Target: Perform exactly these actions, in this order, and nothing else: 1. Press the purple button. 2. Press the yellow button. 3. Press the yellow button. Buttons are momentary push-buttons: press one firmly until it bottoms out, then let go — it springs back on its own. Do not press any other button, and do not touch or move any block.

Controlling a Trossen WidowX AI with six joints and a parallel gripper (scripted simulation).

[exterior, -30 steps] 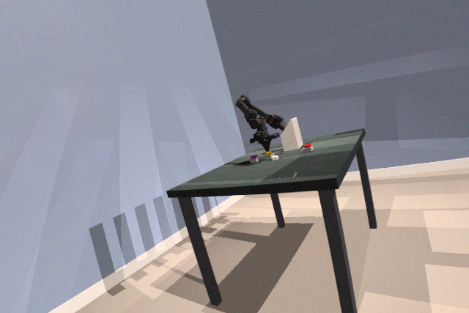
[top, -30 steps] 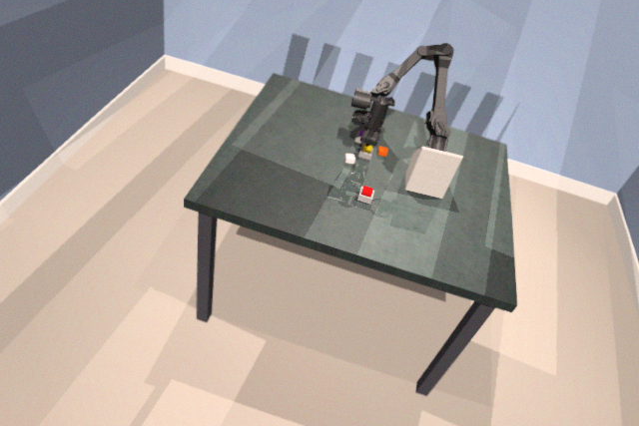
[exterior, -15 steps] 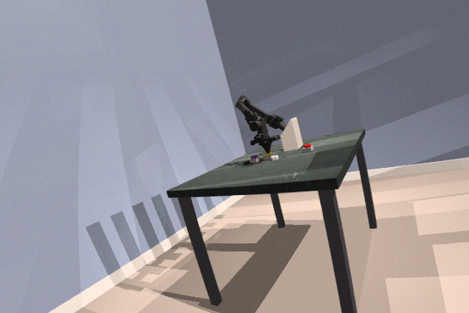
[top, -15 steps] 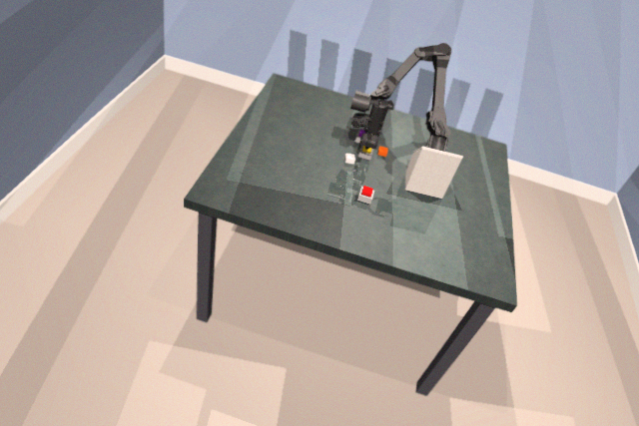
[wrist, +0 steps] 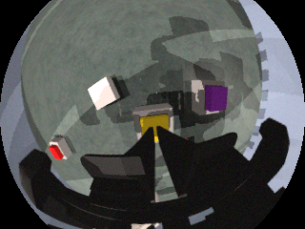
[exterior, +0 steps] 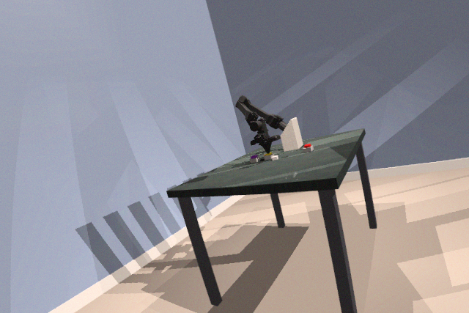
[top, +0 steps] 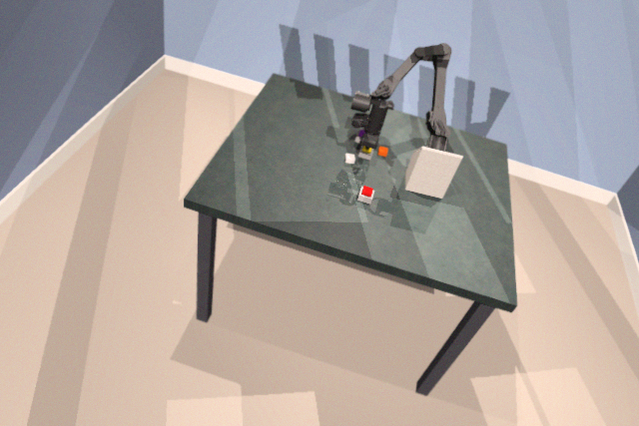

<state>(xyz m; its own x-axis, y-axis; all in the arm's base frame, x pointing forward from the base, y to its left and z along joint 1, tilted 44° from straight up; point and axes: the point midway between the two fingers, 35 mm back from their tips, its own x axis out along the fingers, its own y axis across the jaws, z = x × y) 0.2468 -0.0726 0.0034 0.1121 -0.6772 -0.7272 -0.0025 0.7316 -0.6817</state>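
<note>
My gripper tip is now 1 cm above the yellow button. The rest, counted from my gripper tip: orange block: 6 cm behind, 5 cm to the right, 2 cm below; purple button: 9 cm to the right, 3 cm ahead; white block: 6 cm to the left, 5 cm ahead, 2 cm below.
</note>
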